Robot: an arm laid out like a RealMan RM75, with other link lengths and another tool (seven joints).
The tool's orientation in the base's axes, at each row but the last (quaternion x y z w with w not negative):
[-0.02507 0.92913 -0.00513 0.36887]
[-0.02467 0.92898 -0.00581 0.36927]
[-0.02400 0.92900 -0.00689 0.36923]
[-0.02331 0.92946 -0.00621 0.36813]
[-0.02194 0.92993 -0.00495 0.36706]
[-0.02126 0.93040 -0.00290 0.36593]
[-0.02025 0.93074 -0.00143 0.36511]
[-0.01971 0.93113 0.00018 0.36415]
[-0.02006 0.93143 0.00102 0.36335]
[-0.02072 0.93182 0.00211 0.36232]
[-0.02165 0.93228 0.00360 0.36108]
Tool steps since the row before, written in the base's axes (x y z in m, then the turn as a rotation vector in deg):
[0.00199 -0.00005 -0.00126 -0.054 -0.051 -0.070]
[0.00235 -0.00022 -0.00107 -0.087 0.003 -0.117]
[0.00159 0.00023 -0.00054 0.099 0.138 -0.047]
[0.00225 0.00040 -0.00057 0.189 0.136 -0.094]
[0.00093 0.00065 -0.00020 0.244 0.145 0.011]
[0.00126 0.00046 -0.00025 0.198 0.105 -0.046]
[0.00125 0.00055 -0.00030 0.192 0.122 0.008]
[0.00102 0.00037 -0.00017 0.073 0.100 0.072]
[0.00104 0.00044 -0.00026 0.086 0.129 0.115]
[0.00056 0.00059 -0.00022 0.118 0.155 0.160]
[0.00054 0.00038 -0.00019 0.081 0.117 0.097]
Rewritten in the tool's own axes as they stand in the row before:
[-0.00058 -0.00010 0.00228 0.090 -0.047 0.013]
[-0.00096 -0.00029 0.00239 0.143 0.010 0.025]
[-0.00080 0.00018 0.00149 -0.047 0.135 0.103]
[-0.00127 0.00033 0.00196 -0.080 0.131 0.199]
[-0.00057 0.00062 0.00079 -0.192 0.136 0.160]
[-0.00077 0.00042 0.00105 -0.118 0.098 0.170]
[-0.00073 0.00051 0.00108 -0.151 0.115 0.126]
[-0.00065 0.00033 0.00082 -0.106 0.096 -0.002]
[-0.00060 0.00040 0.00090 -0.146 0.124 -0.024]
[-0.00029 0.00057 0.00055 -0.201 0.148 -0.035]
[-0.00029 0.00036 0.00051 -0.130 0.113 -0.015]

